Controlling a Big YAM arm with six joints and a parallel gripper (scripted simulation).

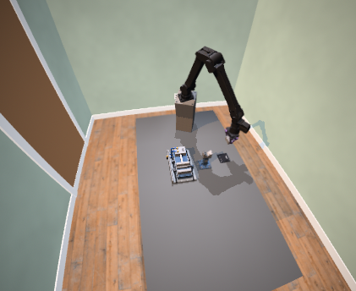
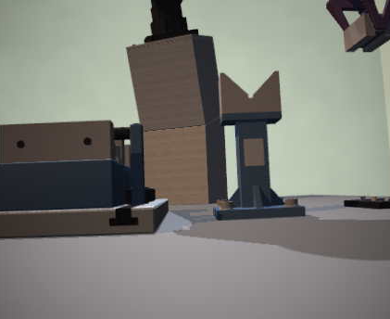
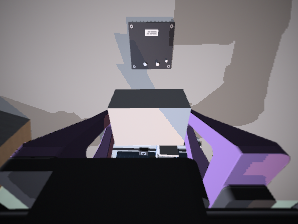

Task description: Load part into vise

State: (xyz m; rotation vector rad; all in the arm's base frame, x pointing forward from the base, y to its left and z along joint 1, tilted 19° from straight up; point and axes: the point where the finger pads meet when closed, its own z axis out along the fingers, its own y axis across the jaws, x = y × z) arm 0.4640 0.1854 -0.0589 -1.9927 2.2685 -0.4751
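The part is 10 mm below my hand. Round my hand: dark work stop rod: 40 mm ahead, 340 mm to the right, 140 mm below; air cylinder rod: 60 mm behind, 370 mm to the right, 150 mm below; black infeed plate: 10 mm to the left, 230 mm below.
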